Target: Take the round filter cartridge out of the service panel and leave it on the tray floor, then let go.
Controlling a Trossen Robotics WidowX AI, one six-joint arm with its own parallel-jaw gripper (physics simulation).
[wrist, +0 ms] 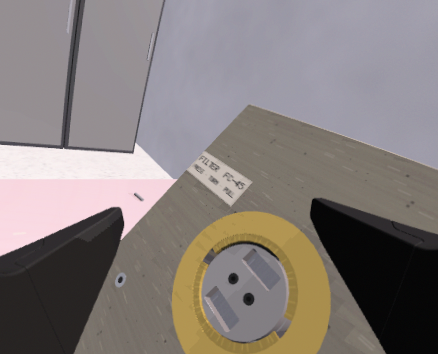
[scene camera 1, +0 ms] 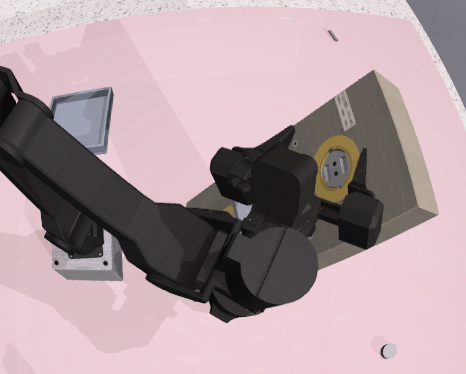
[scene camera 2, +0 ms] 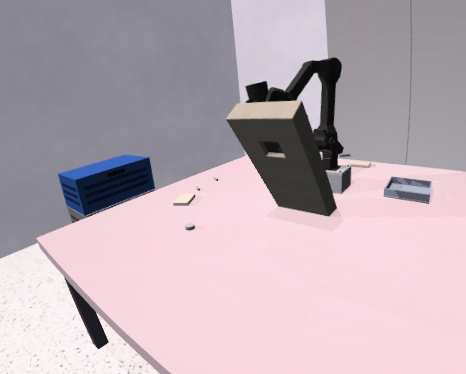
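The round grey filter cartridge sits in its socket inside a yellow ring on the tilted service panel. Two raised ribs and two dark holes show on its face. My gripper is open and empty, its fingers wide apart on either side of the ring in the wrist view, and apart from the cartridge. The fingers are hidden behind the panel in scene camera 2. The tray lies on the table, partly behind my arm in scene camera 1.
A label and a small round fitting are on the panel face. A small pin, a small disc and a beige block lie on the table. A blue box stands beyond the table edge.
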